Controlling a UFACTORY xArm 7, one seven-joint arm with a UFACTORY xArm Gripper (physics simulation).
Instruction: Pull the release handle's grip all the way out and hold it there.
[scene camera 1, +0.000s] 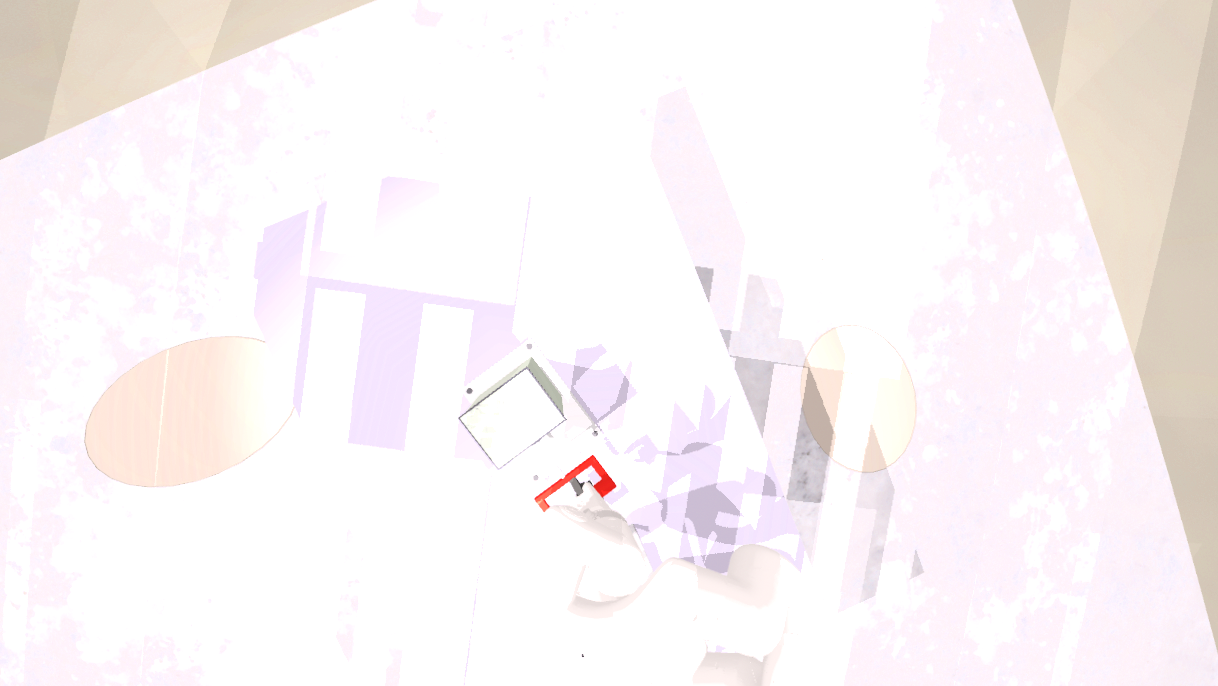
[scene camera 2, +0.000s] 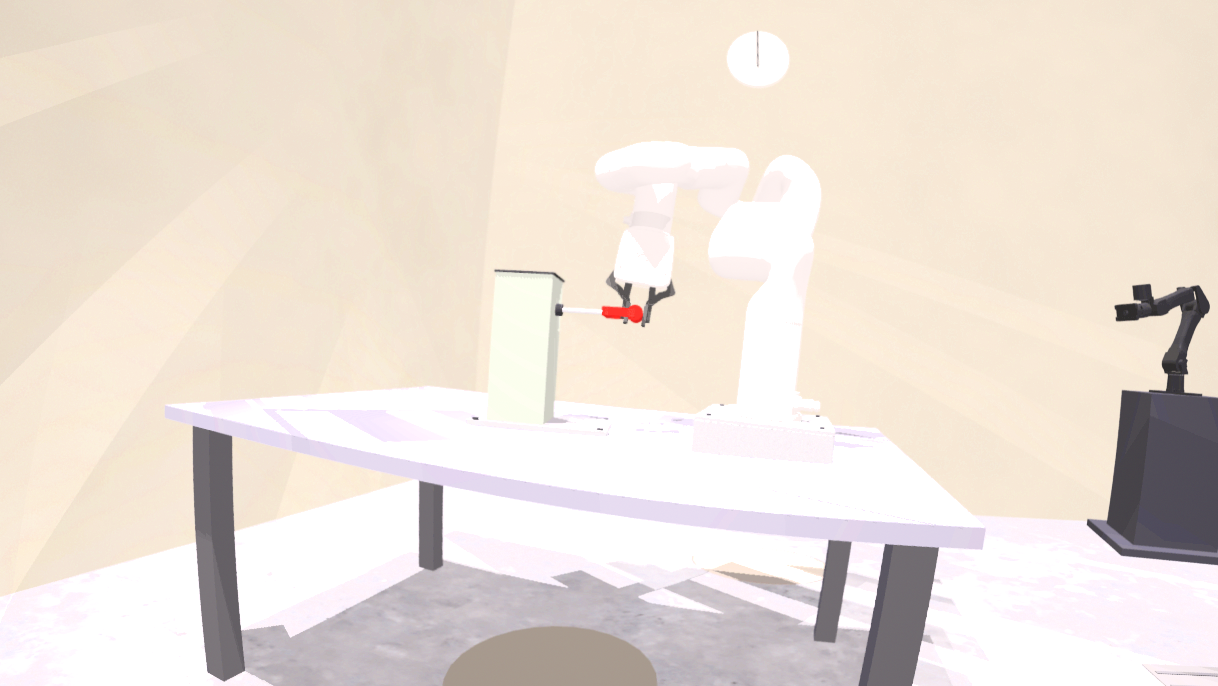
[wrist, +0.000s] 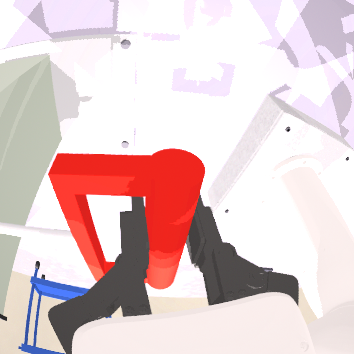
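Observation:
The release handle's red grip (scene camera 1: 603, 481) (scene camera 2: 617, 311) (wrist: 172, 215) is a D-shaped frame with a thick round bar. It stands out from a pale green box column (scene camera 2: 521, 349) (wrist: 22, 135) on a white rod (scene camera 2: 583, 310) (wrist: 37, 229); a long stretch of the rod shows between the black collar and the grip. My gripper (scene camera 2: 636, 317) (wrist: 161, 202) is shut on the round bar, with one dark finger through the frame's opening and the other on the bar's outer side. In scene camera 1 the arm hides most of the gripper.
The column's base plate (scene camera 2: 588, 428) and the arm's base (scene camera 2: 762, 441) stand on the white table (scene camera 2: 545, 494). A blue frame (wrist: 60, 290) shows low in the wrist view. A dark robot arm (scene camera 2: 1180, 332) stands on a dark pedestal (scene camera 2: 1167, 468) at the right.

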